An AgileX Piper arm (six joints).
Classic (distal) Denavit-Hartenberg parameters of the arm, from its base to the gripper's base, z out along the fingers. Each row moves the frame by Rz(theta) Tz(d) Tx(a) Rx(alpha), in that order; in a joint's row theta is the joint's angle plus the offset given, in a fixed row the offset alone. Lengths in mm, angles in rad.
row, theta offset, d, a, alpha
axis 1, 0, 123, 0, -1.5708
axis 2, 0.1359, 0, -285.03, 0
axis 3, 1.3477, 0, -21.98, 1.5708
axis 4, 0, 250.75, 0, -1.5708
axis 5, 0, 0, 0, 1.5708
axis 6, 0, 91, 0, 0
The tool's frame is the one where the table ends.
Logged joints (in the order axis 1, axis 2, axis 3, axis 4, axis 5, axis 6), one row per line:
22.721 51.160 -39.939 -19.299 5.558 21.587
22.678 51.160 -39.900 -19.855 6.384 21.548
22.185 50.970 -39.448 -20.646 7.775 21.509
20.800 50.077 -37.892 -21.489 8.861 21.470
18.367 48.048 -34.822 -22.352 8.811 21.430
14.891 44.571 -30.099 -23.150 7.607 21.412
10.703 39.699 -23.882 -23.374 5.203 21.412
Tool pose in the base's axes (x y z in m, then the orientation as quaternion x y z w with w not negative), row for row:
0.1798 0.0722 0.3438 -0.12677 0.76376 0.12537 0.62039
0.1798 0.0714 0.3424 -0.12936 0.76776 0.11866 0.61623
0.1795 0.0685 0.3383 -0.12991 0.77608 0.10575 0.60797
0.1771 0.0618 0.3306 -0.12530 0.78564 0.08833 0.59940
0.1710 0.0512 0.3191 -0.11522 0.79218 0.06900 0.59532
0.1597 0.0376 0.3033 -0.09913 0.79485 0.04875 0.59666
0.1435 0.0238 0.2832 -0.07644 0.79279 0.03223 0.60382
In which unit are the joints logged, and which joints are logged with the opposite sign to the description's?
The joints are logged in degrees. Opposite sign: none.
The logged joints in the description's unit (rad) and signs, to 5 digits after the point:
0.39656 0.89291 -0.69707 -0.33683 0.09701 0.37676
0.39581 0.89291 -0.69639 -0.34654 0.11142 0.37608
0.38720 0.88959 -0.68850 -0.36034 0.13570 0.37540
0.36303 0.87401 -0.66134 -0.37505 0.15465 0.37472
0.32056 0.83860 -0.60776 -0.39012 0.15378 0.37402
0.25990 0.77791 -0.52533 -0.40404 0.13277 0.37371
0.18680 0.69288 -0.41682 -0.40795 0.09081 0.37371

